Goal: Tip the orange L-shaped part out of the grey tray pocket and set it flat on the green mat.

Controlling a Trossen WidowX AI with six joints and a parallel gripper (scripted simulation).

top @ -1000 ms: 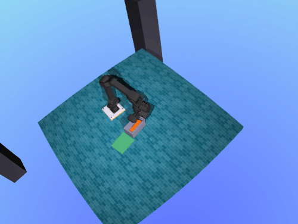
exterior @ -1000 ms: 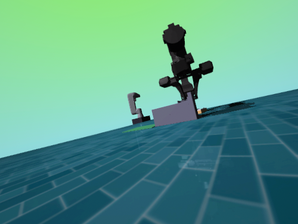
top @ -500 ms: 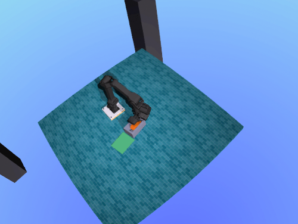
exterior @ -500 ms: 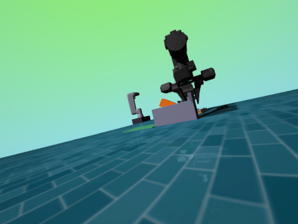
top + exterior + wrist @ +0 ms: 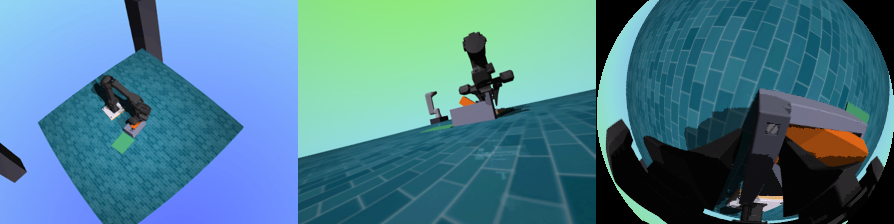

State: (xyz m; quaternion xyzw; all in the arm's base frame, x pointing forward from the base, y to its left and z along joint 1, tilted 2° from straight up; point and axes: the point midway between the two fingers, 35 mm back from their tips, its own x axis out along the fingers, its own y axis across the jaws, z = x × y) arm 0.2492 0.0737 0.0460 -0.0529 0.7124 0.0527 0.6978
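Right now my gripper tip is 40 mm to the left of the orange L-shaped part. Also, from my gripper tip: green mat 220 mm to the right, 50 mm below, 30 mm ahead.
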